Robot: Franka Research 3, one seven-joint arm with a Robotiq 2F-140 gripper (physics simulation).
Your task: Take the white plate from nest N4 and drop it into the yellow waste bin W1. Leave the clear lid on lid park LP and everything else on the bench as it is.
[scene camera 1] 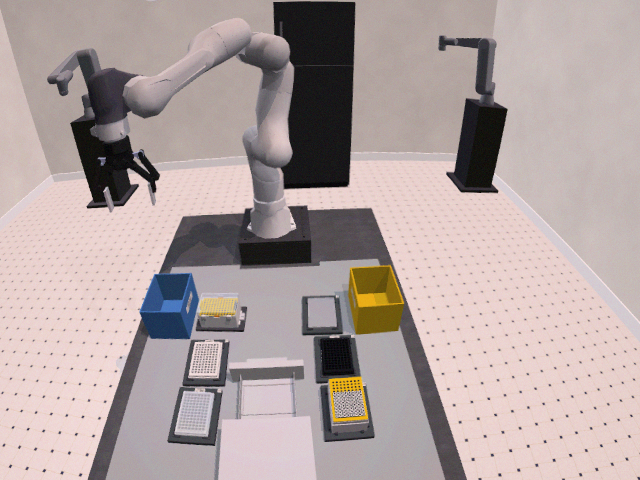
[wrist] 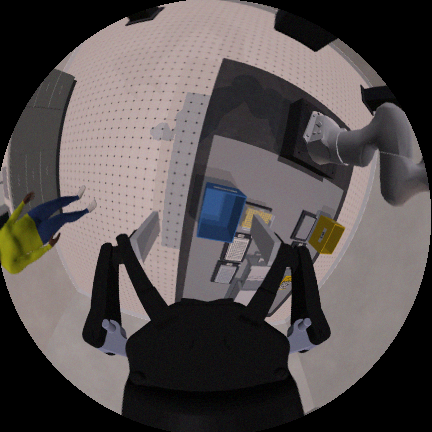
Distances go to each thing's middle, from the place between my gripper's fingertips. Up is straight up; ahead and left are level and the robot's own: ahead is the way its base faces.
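With the lid-like panel (scene camera 1: 321, 311), my hand is 550 mm to the right of it, 90 mm short of it and 360 mm above it. Going by their middles, that panel is the nearest to my hand of the things named here. The black plate (scene camera 1: 336, 354) is far to the left of my hand, a long way ahead of it and far below it. Then there is the yellow-topped tip rack (scene camera 1: 348, 413), 600 mm to the left of my hand, 440 mm ahead of it and 330 mm below it; going by their middles, it is the farthest from my hand of the things named here.
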